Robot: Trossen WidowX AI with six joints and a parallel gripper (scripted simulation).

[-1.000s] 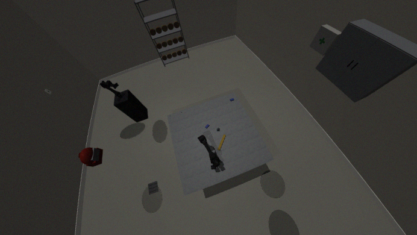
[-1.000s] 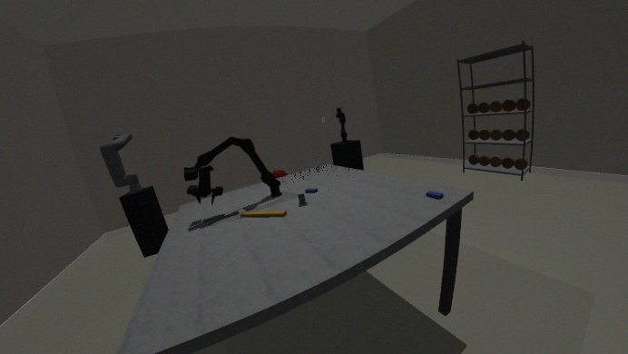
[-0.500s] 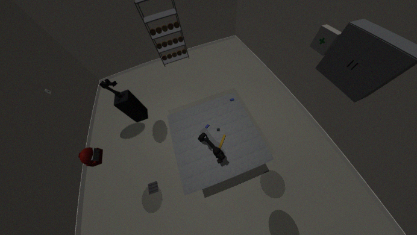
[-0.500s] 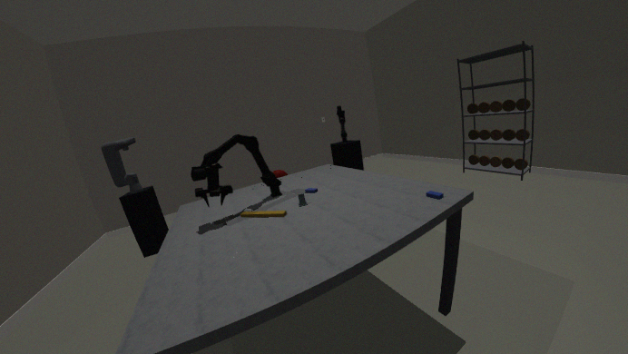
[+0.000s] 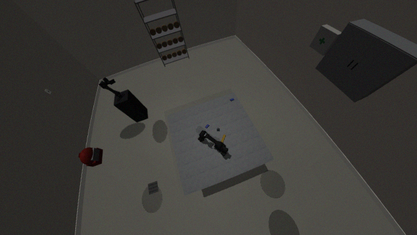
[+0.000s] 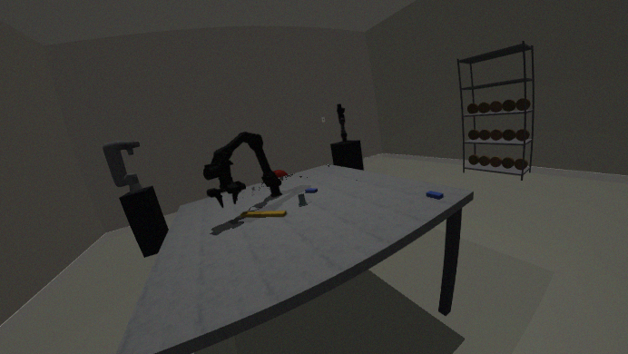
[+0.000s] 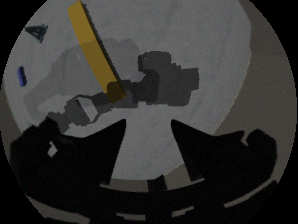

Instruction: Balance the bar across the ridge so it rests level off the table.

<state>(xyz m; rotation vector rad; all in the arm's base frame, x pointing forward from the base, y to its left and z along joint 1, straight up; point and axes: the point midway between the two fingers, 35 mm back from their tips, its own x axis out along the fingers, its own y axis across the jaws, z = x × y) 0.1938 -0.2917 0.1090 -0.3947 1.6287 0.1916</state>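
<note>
The yellow bar lies 14 cm to the left of my gripper tip, 8 cm ahead of it and 7 cm below it.
</note>
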